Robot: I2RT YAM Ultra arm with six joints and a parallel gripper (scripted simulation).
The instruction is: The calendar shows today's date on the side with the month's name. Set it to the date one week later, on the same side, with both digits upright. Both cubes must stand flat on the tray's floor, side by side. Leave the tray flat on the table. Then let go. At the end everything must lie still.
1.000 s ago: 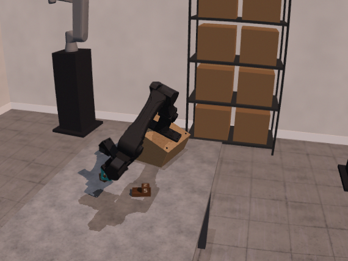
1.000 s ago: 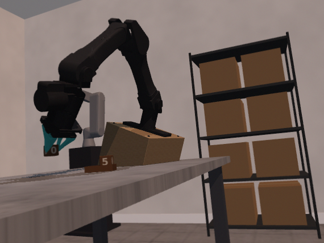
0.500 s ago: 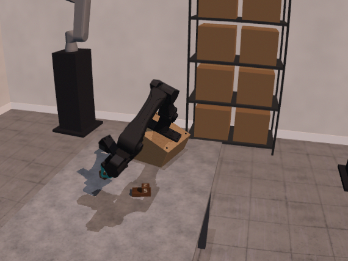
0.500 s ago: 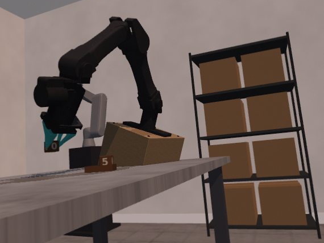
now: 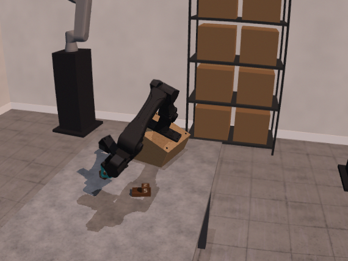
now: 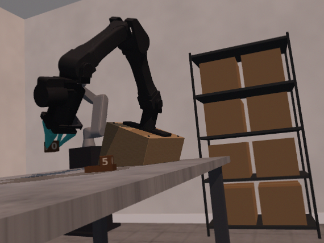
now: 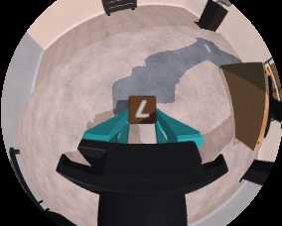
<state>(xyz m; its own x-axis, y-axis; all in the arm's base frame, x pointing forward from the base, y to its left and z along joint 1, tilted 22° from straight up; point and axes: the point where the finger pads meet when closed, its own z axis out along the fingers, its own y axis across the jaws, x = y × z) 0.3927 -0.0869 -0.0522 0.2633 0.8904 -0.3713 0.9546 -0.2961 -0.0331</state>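
My hand is 1 cm to the left of the brown cube. Round my hand: brown calendar tray: 4 cm behind, 14 cm to the left, 8 cm below.
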